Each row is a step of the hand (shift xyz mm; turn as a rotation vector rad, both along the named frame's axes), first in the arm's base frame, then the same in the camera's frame.
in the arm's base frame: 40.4 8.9 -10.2 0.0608 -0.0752 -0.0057
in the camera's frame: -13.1 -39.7 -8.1 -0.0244 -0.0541 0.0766
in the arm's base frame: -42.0 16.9 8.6 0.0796 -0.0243 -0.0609
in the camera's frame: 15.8 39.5 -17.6 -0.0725 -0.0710 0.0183
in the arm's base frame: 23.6 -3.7 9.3 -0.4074 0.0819 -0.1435
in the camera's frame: 5.9 -24.1 6.5 -0.0822 0.4125 -0.1278
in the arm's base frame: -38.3 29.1 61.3 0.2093 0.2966 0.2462
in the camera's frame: 69.0 29.6 -20.6 0.2654 -0.2546 -0.2390
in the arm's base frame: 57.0 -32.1 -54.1 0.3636 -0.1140 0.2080
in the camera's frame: -64.6 -48.7 25.8 0.1452 -0.3732 0.1677
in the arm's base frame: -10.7 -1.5 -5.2 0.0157 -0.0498 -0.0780
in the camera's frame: -4.1 11.3 0.0 -0.0862 -0.0040 0.0369
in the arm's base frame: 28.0 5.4 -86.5 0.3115 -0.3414 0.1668
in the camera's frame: -87.1 -19.5 -18.1 0.0744 -0.3003 0.3817
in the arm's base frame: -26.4 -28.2 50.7 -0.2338 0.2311 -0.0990
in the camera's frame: 48.2 23.2 34.7 -0.0341 0.2247 -0.2574
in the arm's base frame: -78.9 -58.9 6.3 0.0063 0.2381 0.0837
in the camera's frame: 5.6 82.0 54.5 0.1194 -0.0325 -0.2201
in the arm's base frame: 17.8 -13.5 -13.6 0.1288 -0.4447 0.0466
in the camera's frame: -17.5 -15.3 12.0 -0.0396 -0.0992 0.4529
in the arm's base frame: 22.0 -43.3 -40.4 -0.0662 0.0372 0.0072
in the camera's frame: -49.0 -14.5 37.2 0.0204 0.0622 -0.0392
